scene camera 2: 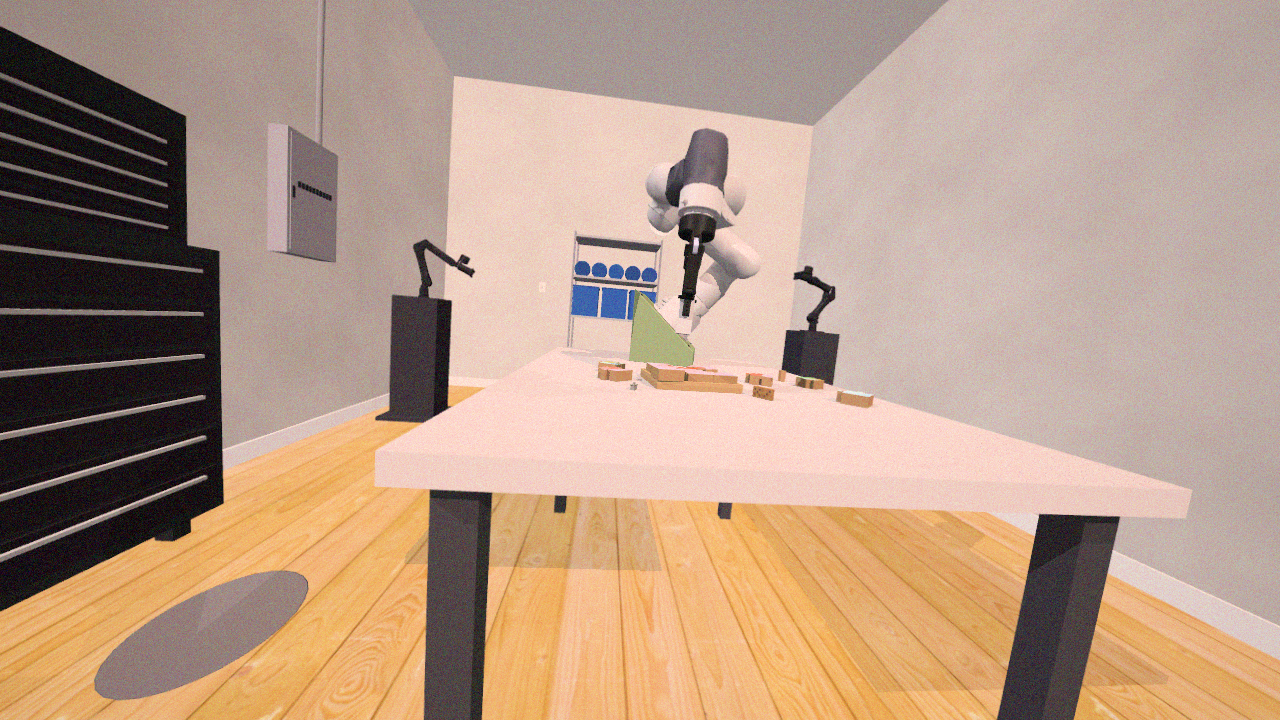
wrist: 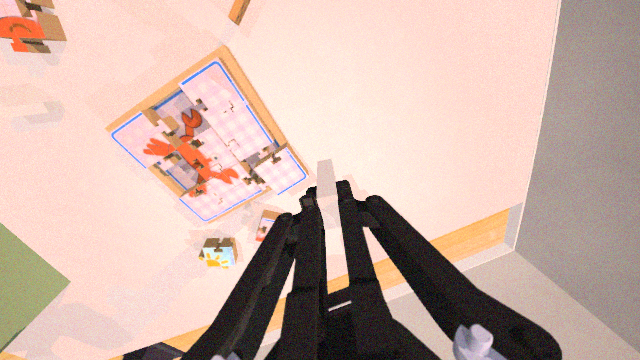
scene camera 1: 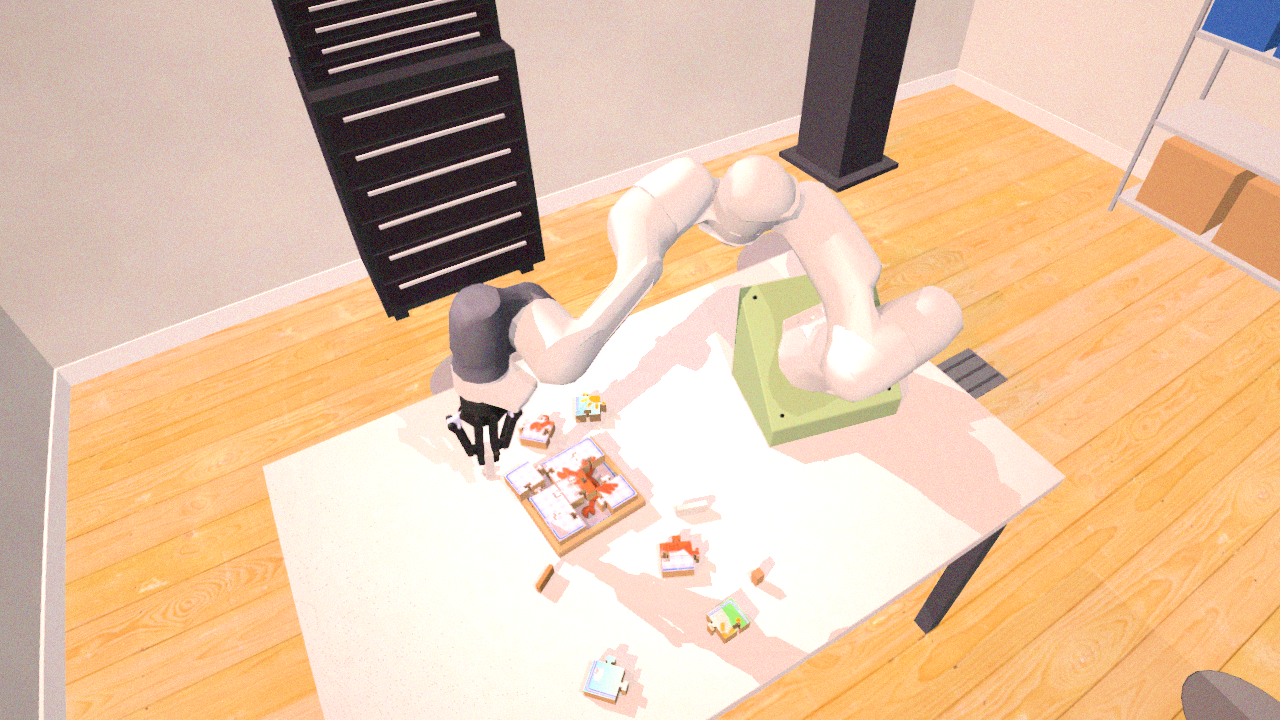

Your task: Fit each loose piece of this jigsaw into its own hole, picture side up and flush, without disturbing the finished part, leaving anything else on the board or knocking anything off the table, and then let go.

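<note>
The wooden jigsaw board [scene camera 1: 605,528] [scene camera 2: 698,387] [wrist: 256,96] shows a red crab on pink check, with open holes. A checked corner piece [scene camera 1: 526,478] [scene camera 2: 665,372] [wrist: 286,171] sits at the board's corner nearest my gripper, picture up, standing proud of its neighbours. My gripper [scene camera 1: 487,458] [scene camera 2: 685,308] [wrist: 327,172] is shut and empty, above the table beside that corner. Off the board lie a red-marked piece [scene camera 1: 537,432] [scene camera 2: 614,374] [wrist: 268,226], a sun piece [scene camera 1: 588,407] [wrist: 219,254], a red crab piece [scene camera 1: 678,557] [wrist: 22,29], a green piece [scene camera 1: 727,618] and a pale blue piece [scene camera 1: 605,679] [scene camera 2: 854,398].
A brown block [scene camera 1: 545,578] [scene camera 2: 763,392] stands near the board's front corner. A small orange block [scene camera 1: 757,576] and a white upright item [scene camera 1: 693,507] are right of the board in the first scene view. The green robot base [scene camera 1: 769,402] [scene camera 2: 657,335] stands at the table's far side.
</note>
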